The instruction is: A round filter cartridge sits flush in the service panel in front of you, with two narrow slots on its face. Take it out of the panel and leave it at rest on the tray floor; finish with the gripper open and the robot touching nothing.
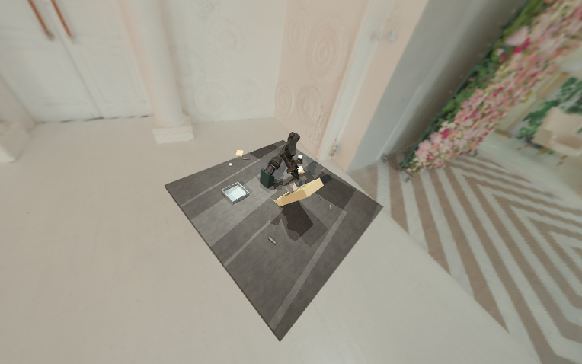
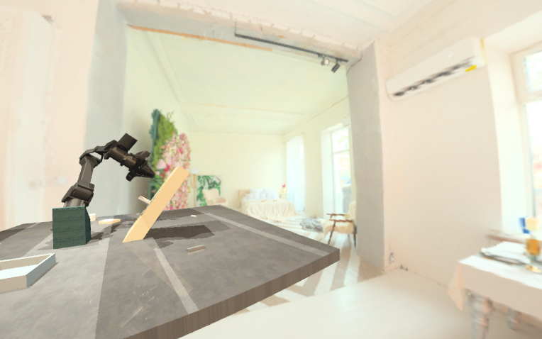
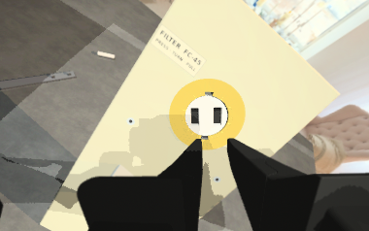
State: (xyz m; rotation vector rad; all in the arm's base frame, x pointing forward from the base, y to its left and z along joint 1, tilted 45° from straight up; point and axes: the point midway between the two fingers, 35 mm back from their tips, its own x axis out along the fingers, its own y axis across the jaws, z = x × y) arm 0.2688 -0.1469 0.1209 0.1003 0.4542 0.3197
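Now: the round filter cartridge 60 mm ahead of my gripper tip and 40 mm below it. Also, from my gripper tip: beige service panel (120 mm below, 20 mm ahead); then tray (380 mm behind, 270 mm below, 250 mm to the right).
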